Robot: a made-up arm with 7 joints. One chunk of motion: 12 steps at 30 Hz.
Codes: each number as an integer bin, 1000 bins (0 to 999) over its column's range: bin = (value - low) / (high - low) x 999, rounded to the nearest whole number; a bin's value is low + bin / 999 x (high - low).
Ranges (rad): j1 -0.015..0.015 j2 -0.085..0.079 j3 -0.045..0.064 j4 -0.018..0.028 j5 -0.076..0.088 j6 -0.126..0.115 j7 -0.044..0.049
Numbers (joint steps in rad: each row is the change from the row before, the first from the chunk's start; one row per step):
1: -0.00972 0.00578 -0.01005 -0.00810 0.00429 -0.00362 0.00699
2: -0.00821 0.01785 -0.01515 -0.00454 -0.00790 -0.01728 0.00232
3: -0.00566 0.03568 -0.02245 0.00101 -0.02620 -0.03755 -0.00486
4: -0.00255 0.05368 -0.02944 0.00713 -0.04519 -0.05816 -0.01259
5: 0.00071 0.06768 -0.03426 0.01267 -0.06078 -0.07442 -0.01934
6: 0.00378 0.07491 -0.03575 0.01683 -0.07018 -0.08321 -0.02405
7: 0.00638 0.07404 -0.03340 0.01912 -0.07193 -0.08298 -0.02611
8: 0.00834 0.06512 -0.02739 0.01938 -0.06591 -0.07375 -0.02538
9: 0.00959 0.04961 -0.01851 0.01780 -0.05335 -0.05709 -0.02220
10: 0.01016 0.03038 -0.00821 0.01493 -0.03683 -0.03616 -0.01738
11: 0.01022 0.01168 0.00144 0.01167 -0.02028 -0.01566 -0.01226
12: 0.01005 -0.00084 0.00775 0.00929 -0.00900 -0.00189 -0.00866
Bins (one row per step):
1: 176 553 320 215 489 507 548
2: 226 627 274 292 415 451 498
3: 311 735 207 413 303 367 420
4: 415 845 143 546 188 281 337
5: 523 930 98 666 93 214 265
6: 625 974 85 756 35 177 214
7: 712 969 106 806 25 178 192
8: 777 914 161 812 61 217 200
9: 819 820 243 777 138 286 234
10: 838 703 337 715 239 372 286
11: 840 589 426 644 339 457 341
12: 834 513 483 593 408 514 380

